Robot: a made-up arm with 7 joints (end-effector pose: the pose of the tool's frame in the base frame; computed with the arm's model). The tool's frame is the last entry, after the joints.
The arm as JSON. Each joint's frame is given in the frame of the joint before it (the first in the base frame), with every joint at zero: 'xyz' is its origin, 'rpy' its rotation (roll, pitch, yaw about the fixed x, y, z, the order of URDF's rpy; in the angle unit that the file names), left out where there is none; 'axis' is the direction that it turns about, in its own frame. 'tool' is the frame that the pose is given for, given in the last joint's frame.
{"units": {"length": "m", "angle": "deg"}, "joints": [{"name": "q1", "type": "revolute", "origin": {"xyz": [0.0, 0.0, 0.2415]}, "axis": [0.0, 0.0, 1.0]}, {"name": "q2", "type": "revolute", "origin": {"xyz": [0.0, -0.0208, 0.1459]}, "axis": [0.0, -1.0, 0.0]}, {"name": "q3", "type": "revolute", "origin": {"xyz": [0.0, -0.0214, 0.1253]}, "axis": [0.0, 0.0, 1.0]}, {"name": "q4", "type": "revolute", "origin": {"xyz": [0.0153, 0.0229, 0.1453]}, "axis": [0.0, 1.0, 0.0]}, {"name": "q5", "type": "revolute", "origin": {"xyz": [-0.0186, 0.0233, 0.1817]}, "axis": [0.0, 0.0, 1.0]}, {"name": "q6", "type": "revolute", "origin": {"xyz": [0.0, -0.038, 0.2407]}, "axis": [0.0, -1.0, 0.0]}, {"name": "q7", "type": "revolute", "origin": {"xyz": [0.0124, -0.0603, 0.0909]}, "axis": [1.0, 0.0, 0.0]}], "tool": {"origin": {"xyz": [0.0, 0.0, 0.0], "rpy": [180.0, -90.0, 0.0]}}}
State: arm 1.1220 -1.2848 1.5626 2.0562 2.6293 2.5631 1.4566
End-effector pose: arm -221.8 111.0 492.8 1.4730 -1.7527 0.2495
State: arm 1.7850 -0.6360 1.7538 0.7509 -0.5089 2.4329 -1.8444
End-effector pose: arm -197.0 314.3 901.7 -0.2451 -0.2276 -1.8239
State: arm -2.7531 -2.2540 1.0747 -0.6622 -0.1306 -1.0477 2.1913
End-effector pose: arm -608.4 41.6 8.7 1.5321 0.9029 0.7584
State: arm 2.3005 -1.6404 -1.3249 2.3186 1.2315 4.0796 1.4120
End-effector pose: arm 206.5 114.5 265.5 0.2804 -0.9656 -1.3428
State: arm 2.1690 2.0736 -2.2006 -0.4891 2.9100 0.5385 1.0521
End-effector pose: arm 396.8 -638.0 224.4 0.8612 -0.2917 -0.1918
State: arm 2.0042 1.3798 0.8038 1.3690 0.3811 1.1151 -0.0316
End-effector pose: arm -79.8 -409.2 837.8 0.4743 -0.9662 -0.7262
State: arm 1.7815 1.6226 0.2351 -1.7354 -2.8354 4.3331 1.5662
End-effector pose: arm 21.9 -64.5 29.2 -0.2818 -0.9811 2.9166
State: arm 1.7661 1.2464 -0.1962 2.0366 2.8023 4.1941 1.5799
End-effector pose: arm -41.1 -30.2 808.3 0.1856 3.0572 -0.4555
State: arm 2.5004 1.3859 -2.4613 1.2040 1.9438 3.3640 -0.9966
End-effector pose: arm 485.2 51.5 235.3 1.3267 -1.7410 -0.1256
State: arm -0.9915 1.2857 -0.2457 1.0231 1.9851 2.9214 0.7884
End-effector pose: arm -202.5 178.7 828.1 1.5385 -0.2103 -0.9532
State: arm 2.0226 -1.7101 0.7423 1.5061 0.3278 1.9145 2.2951
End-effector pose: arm -300.9 204.7 -16.1 2.5521 -1.0740 -0.8650
